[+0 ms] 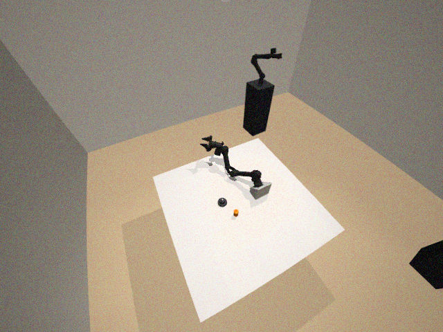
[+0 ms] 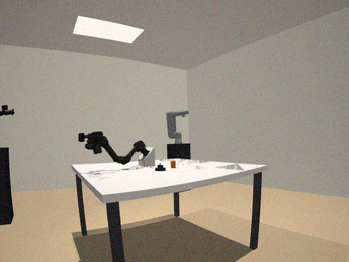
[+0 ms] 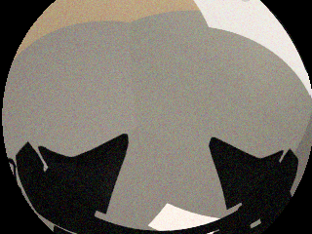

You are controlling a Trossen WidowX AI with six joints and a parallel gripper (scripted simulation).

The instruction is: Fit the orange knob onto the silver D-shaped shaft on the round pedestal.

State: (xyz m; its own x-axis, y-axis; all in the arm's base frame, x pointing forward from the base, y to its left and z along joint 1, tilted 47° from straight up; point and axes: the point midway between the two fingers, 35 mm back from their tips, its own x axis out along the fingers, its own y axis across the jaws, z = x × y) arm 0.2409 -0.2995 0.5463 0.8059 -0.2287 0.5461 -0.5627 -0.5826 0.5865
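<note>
Now: the orange knob 30 mm ahead of my gripper tip, 710 mm to the left of it and 240 mm below it. Round my gripper tip: dark round pedestal: 80 mm ahead, 550 mm to the left, 260 mm below.
</note>
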